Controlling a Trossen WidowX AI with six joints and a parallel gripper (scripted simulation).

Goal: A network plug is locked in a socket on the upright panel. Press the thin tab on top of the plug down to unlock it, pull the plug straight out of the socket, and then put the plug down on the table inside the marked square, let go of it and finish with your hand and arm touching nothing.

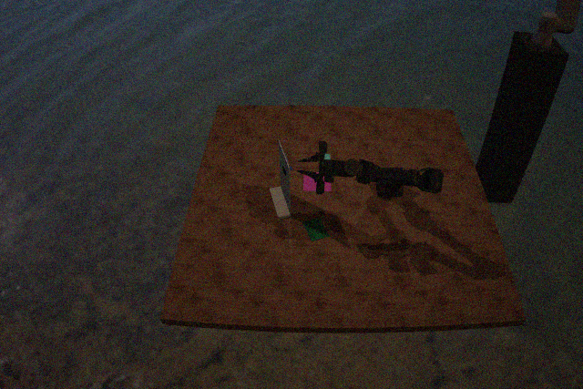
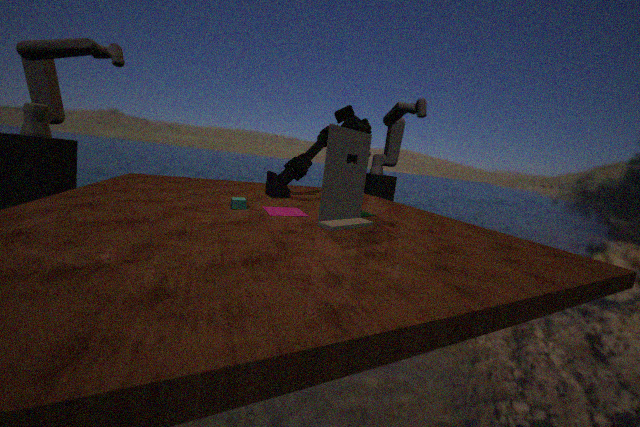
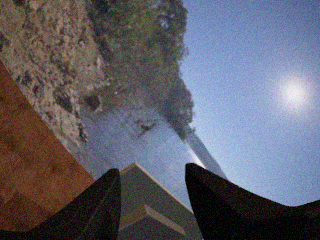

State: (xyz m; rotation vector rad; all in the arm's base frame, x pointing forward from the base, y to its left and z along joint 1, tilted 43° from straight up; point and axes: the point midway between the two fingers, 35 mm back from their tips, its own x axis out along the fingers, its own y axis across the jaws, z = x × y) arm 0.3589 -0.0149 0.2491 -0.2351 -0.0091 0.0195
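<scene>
The network plug lies 4 cm ahead of my gripper tip, 9 cm to the right of it and 9 cm below it. The rest, counted from my gripper tip: grey upright panel 6 cm ahead, 8 cm to the right, 16 cm below; then magenta square 7 cm behind, 21 cm to the right, 27 cm below; then green flat patch 7 cm behind, 6 cm to the left, 27 cm below.
</scene>
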